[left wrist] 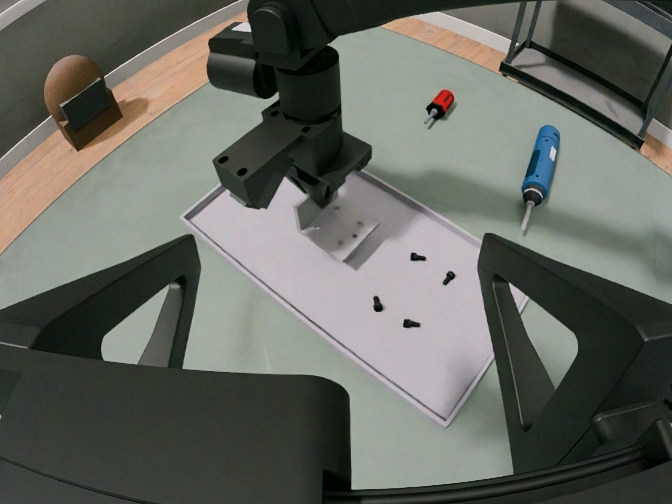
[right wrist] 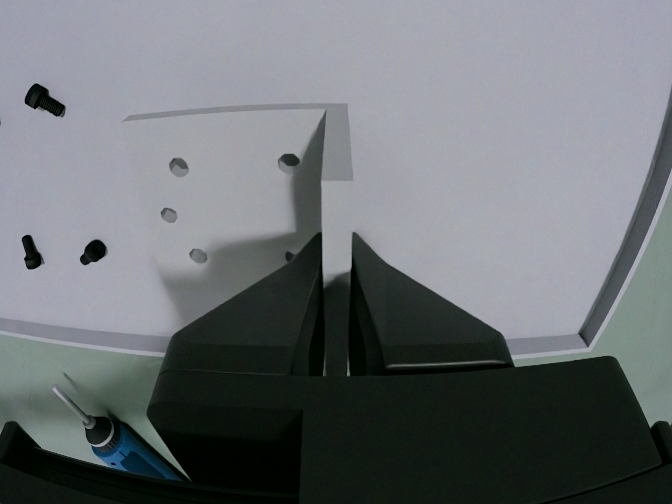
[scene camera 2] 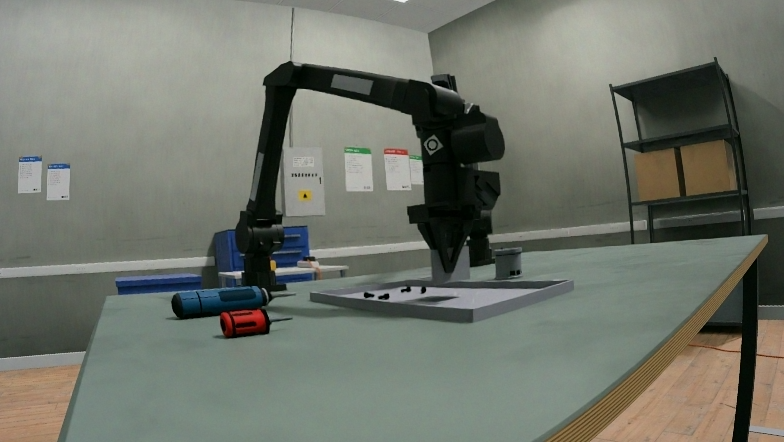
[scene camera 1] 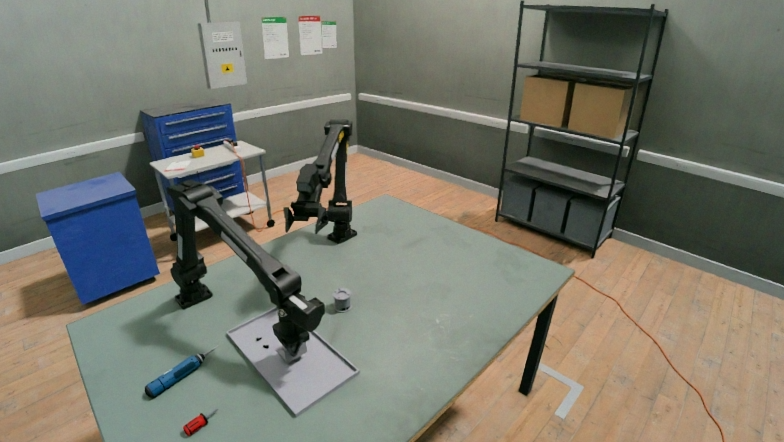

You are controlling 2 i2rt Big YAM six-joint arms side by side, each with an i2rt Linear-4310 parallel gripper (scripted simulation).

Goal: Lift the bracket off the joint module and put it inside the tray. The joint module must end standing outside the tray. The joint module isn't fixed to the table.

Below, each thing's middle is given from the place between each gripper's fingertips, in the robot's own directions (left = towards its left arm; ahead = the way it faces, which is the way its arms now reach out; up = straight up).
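Scene:
Counted from my right hand [scene camera 2: 447,272]: grey L-shaped bracket [scene camera 2: 462,270] 1 cm to the left, 3 cm behind, 1 cm below; tray [scene camera 1: 322,368] 1 cm to the left, 6 cm behind, 5 cm below; round grey joint module [scene camera 2: 508,265] 27 cm to the left, 13 cm behind, 2 cm below. By its middle, the grey L-shaped bracket is nearer to my right hand than to my left hand.
My left hand [scene camera 1: 300,232] is 100 mm to the right of the round grey joint module, 50 mm short of it and 290 mm above it. Counted from my left hand: tray 170 mm to the right, 130 mm ahead, 320 mm below; grey L-shaped bracket 170 mm to the right, 150 mm ahead, 280 mm below. Going by their middles, the round grey joint module is the nearest to my left hand of the things named here.

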